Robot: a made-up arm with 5 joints.
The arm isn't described. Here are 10 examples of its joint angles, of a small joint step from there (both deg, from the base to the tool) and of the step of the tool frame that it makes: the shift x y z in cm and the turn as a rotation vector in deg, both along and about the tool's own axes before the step.
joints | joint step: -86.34 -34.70 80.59 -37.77 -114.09 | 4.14 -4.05 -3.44 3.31 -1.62
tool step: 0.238 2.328 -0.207 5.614 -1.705 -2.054
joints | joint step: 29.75 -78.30 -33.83 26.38 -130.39 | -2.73 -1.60 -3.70 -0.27 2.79
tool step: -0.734 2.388 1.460 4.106 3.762 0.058
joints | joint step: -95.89 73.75 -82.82 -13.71 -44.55 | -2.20 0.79 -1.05 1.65 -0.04
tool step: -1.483 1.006 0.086 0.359 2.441 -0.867
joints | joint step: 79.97 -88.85 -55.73 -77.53 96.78 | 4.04 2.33 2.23 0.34 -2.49
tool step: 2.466 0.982 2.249 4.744 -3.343 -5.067
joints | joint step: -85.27 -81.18 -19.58 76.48 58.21 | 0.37 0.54 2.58 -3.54 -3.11
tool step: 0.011 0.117 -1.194 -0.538 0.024 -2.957
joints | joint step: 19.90 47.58 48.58 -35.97 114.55 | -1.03 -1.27 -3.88 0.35 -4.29
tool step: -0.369 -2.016 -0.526 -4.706 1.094 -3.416
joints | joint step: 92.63 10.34 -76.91 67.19 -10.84 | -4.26 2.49 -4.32 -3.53 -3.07
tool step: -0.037 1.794 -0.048 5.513 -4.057 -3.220
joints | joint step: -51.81 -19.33 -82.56 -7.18 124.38 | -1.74 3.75 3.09 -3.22 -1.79
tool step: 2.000 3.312 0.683 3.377 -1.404 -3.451
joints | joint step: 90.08 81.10 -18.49 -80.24 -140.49 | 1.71 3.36 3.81 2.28 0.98
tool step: 2.371 -0.495 3.036 -4.386 -8.535 1.360
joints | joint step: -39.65 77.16 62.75 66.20 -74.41 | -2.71 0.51 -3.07 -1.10 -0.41
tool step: 0.076 0.793 0.943 3.032 -3.209 -1.524
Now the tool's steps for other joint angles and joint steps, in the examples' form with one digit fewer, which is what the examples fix.
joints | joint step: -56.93 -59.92 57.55 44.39 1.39 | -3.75 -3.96 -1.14 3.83 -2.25
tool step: 0.03 0.90 1.36 2.87 -1.14 0.23
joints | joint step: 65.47 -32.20 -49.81 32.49 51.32 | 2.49 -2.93 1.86 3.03 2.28
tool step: 0.33 -0.51 1.03 0.43 2.53 4.15
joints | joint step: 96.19 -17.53 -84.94 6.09 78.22 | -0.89 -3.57 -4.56 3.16 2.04
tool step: 0.98 -4.26 0.61 -4.86 -1.03 1.16
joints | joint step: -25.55 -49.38 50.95 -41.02 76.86 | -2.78 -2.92 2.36 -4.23 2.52
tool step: 0.94 -0.40 0.81 -4.11 -3.22 0.66
